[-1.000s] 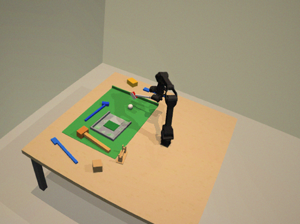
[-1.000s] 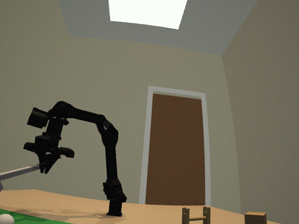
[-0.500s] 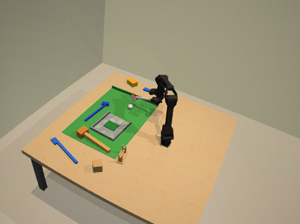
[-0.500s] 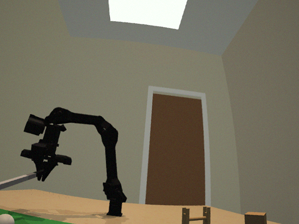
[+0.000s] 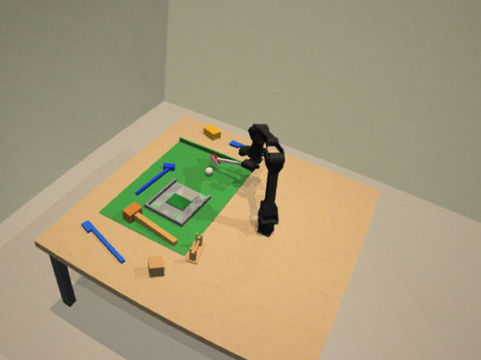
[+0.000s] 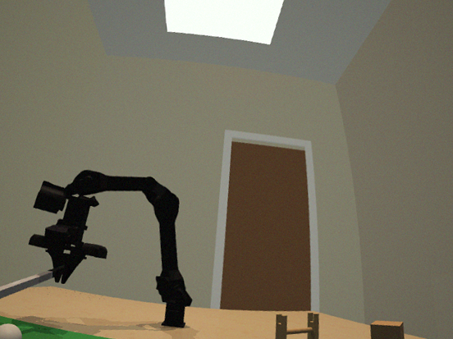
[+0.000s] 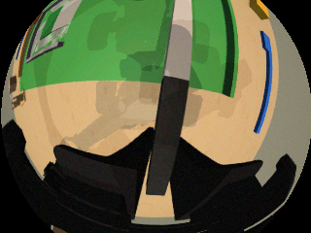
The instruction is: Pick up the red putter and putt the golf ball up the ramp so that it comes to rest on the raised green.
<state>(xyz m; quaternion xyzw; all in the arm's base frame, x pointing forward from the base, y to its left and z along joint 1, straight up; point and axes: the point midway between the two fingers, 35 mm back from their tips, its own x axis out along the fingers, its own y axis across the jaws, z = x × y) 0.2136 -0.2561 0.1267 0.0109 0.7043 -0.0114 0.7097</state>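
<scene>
The red putter is 120 mm ahead of my gripper tip. Round my gripper tip: wooden cube (740 mm to the left, 70 mm ahead, 60 mm below); small wooden stand (560 mm to the left, 60 mm below, 20 mm behind); white golf ball (220 mm ahead, 70 mm below, 60 mm to the left).
</scene>
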